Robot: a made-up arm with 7 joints.
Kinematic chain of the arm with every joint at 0, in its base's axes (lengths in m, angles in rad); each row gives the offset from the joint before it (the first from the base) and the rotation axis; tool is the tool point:
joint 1: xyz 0 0 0 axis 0 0.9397 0.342
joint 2: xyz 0 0 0 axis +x
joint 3: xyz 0 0 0 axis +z
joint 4: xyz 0.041 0 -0.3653 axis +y
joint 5: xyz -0.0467 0 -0.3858 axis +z
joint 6: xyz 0 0 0 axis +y
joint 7: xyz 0 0 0 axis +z
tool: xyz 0 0 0
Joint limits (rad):
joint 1: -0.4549..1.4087
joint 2: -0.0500..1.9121
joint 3: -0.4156..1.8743
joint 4: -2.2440..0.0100
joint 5: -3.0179..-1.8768
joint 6: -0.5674..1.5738
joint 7: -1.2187..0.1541
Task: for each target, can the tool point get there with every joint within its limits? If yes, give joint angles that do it. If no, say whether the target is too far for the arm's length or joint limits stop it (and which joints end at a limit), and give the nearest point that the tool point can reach.
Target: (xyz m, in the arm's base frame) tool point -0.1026 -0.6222 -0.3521
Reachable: no: joint limits stop it (at a limit: joint 1, joint 2, joint 3) | nearest point -0.2259 -0.1441 -0.5147 | short by 0.520 m
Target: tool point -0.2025 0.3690 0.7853
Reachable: no: too far | nearest point -0.1249 0.3536 0.5304 | short by 0.267 m
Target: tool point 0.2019 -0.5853 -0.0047
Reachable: no: joint limits stop it (at a limit: joint 1, joint 2, joint 3) | nearest point 0.3599 -0.2191 -0.0165 | short by 0.399 m
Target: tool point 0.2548 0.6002 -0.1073
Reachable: yes | joints 0.6415 1.6321 0.1553 -1.2479 -1.9830 0.8396 -0.5901
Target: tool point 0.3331 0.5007 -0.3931
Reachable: yes | joints -0.1004 0.6876 0.4303 -0.8674 -2.8742 0.4481 -0.6089
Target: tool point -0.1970 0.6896 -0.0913
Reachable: yes | joints 0.5156 0.9535 1.6146 -0.8278 -2.2554 0.0482 -0.3148
